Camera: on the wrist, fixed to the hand. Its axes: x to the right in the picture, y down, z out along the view.
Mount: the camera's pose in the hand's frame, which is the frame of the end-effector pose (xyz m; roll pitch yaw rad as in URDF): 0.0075 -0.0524 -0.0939 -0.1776 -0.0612 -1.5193
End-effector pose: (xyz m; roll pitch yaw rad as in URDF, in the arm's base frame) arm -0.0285 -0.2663 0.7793 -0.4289 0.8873 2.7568
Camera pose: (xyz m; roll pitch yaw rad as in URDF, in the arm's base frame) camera 0.0454 -0.2027 0.7333 -1.1308 -0.2600 1.6093
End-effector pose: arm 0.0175 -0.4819 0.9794 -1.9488 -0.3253 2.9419
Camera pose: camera 0.0501 -0.4192 1.0608 2.3681 -1.0611 -1.2558
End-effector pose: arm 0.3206 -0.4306 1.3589 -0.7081 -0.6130 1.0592
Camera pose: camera 0.4221 -0.4560 1.3328 0.5737 -0.6408 -0.9741
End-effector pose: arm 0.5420 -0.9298 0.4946 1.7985 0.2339 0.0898
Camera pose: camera 0.5331 -0.8269 0.4638 -2.4695 1.3251 2.4834
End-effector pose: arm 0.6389 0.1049 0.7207 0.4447 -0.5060 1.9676
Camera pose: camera 0.6226 0.1616 0.6305 0.3787 0.3067 0.6362
